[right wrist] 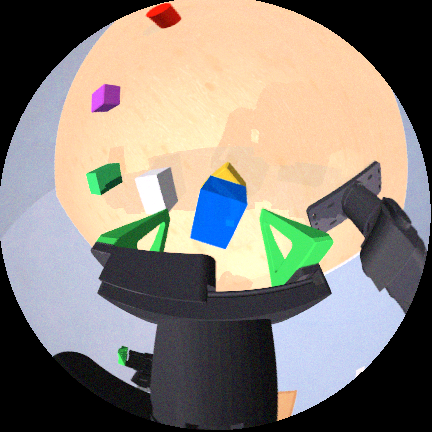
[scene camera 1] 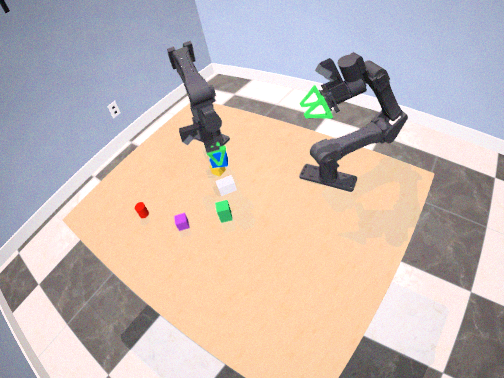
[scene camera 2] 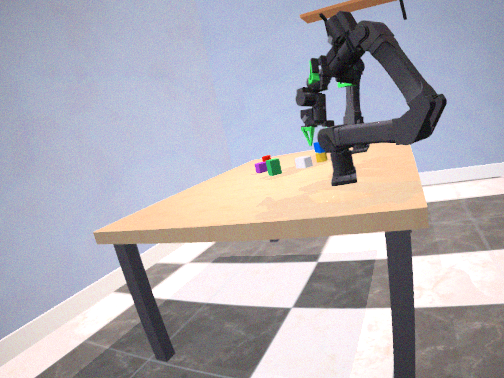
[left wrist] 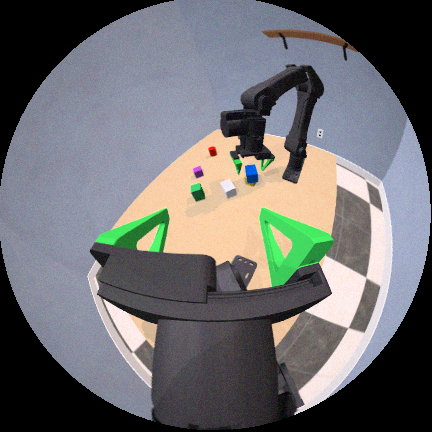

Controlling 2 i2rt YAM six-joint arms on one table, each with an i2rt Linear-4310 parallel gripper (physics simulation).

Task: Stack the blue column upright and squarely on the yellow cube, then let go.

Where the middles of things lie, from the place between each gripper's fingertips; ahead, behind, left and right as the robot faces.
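Counting from my left hand, I find the blue column [right wrist: 220, 204] 22 cm below, 11 cm ahead and 29 cm to the right. The white cube [right wrist: 156, 189] is 26 cm below that same left hand, 18 cm ahead of it and 22 cm to the right of it, while the green cube [right wrist: 101, 179] sits 25 cm below it, 15 cm to the right of it and 28 cm ahead of it.
My right gripper is 10 mm above the blue column. From my right hand, the green cube is 40 mm below, 140 mm to the left and 160 mm ahead, and the white cube is 50 mm below, 60 mm ahead and 70 mm to the left.
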